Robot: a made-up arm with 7 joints. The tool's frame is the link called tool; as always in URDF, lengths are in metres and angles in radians. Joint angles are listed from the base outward. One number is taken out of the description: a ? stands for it. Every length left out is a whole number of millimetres.
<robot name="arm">
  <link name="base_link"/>
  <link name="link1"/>
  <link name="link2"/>
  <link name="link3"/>
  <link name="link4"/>
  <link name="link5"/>
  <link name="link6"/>
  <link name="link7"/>
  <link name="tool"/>
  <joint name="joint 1" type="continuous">
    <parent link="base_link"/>
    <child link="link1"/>
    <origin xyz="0 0 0.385"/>
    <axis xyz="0 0 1"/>
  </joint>
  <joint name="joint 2" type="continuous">
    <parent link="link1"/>
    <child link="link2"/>
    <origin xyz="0 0 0" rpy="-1.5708 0 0"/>
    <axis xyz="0 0 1"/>
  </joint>
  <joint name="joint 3" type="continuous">
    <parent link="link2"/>
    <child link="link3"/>
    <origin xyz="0 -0.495 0" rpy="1.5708 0 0"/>
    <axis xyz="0 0 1"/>
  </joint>
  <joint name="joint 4" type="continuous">
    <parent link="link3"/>
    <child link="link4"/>
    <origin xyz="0.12 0 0" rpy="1.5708 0 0"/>
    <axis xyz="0 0 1"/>
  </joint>
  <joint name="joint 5" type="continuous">
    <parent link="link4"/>
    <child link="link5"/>
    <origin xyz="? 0.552 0" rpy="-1.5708 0 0"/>
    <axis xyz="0 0 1"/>
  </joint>
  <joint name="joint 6" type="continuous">
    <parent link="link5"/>
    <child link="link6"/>
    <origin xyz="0 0 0" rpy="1.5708 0 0"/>
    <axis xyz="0 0 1"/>
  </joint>
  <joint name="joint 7" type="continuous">
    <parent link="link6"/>
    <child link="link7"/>
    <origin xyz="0.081 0 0" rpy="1.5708 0 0"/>
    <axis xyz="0 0 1"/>
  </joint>
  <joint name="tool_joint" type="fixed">
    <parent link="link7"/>
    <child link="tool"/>
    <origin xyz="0 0 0"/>
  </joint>
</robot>
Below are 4 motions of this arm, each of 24 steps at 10 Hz.
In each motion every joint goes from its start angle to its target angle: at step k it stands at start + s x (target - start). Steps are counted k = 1, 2, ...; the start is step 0. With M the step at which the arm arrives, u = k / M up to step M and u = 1 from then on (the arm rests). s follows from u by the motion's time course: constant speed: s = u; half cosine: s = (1 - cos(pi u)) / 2; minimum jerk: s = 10 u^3 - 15 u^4 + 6 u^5.
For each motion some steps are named. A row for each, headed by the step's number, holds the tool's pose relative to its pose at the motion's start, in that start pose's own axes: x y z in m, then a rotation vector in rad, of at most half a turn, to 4 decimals.
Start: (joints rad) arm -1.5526 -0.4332 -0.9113 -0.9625 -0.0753 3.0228 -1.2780
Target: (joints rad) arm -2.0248 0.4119 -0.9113 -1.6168 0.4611 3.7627 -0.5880
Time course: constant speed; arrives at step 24
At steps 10, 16, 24:
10: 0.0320 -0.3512 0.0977 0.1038 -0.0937 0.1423
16: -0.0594 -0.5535 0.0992 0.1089 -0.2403 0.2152
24: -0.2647 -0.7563 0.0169 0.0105 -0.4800 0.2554

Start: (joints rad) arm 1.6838 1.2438 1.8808 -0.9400 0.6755 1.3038 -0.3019
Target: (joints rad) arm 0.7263 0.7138 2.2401 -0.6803 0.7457 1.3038 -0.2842
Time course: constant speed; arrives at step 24
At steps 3, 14, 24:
3: -0.0075 -0.1483 -0.0023 -0.1093 0.0204 -0.0969
14: -0.0900 -0.5994 0.1512 -0.5186 0.0483 -0.3895
24: -0.1609 -0.8132 0.4278 -0.8897 0.0219 -0.5537

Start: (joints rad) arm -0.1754 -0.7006 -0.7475 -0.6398 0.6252 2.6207 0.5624
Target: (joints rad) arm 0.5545 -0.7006 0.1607 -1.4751 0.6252 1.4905 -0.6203
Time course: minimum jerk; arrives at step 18
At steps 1, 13, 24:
1: -0.0004 0.0010 0.0012 -0.0013 -0.0037 0.0002
13: -0.6322 0.0715 0.1343 1.0574 -2.0188 -0.1431
24: -0.6911 0.0025 0.0402 1.5176 -2.1623 -0.1526

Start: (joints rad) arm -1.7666 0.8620 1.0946 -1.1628 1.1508 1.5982 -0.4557
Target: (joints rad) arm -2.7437 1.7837 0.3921 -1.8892 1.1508 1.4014 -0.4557
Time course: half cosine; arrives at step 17
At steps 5, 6, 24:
5: -0.1456 0.1661 -0.2900 0.0348 0.2489 0.2231
6: -0.2317 0.2272 -0.3825 0.0735 0.3460 0.3060
24: -1.0973 0.6683 -0.3617 1.0157 1.0218 0.7510

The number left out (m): -0.118
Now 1 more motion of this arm.
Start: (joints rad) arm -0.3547 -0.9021 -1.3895 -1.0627 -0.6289 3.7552 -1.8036
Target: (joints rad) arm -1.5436 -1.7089 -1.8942 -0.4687 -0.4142 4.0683 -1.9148
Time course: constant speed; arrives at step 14
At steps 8, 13, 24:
8: -0.6796 0.3951 -0.5977 -0.3265 -1.0481 -0.7295
13: -0.6222 0.6633 -1.1593 -0.5709 -1.6416 -1.1981
24: -0.5700 0.6948 -1.2651 -0.6179 -1.7561 -1.2890

